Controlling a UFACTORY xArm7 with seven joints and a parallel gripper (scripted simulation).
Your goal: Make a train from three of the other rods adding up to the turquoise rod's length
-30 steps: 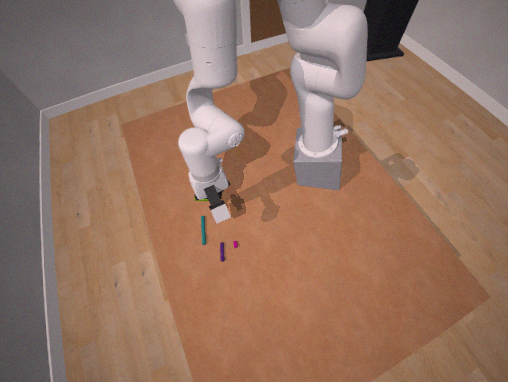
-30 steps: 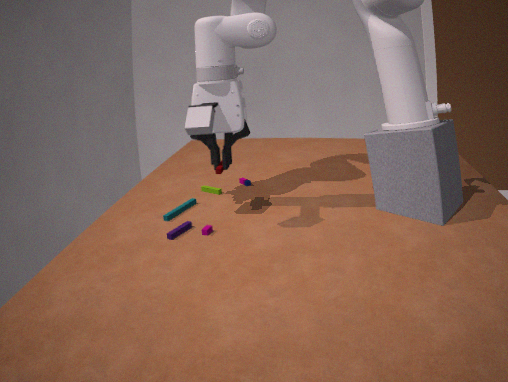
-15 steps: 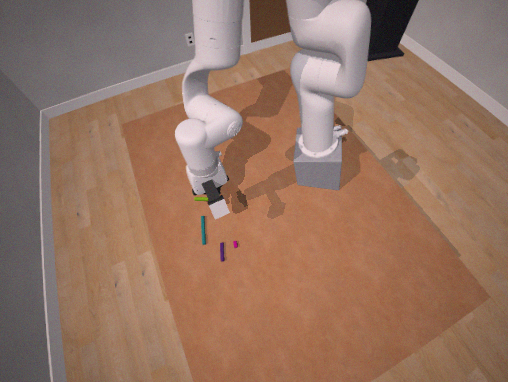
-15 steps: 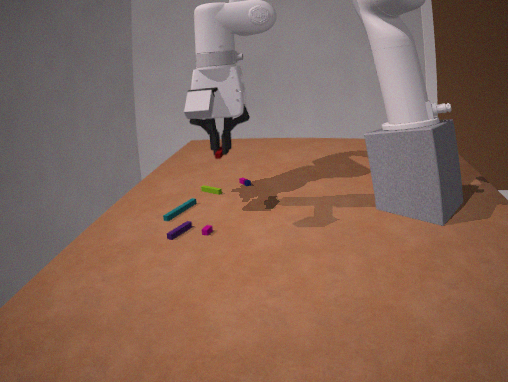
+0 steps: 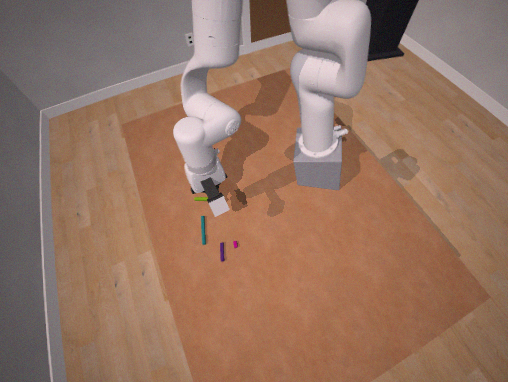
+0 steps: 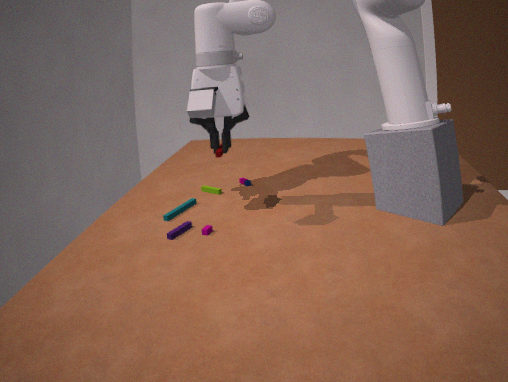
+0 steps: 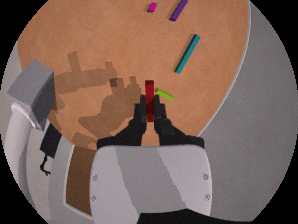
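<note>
Right now the blue rod is 1 cm behind my hand, 10 cm to the right of it and 12 cm below it. Also, from my hand: lime rod: 5 cm ahead, 5 cm to the right, 12 cm below; then turquoise rod: 6 cm ahead, 7 cm to the left, 12 cm below; then red rod: 2 cm below.
</note>
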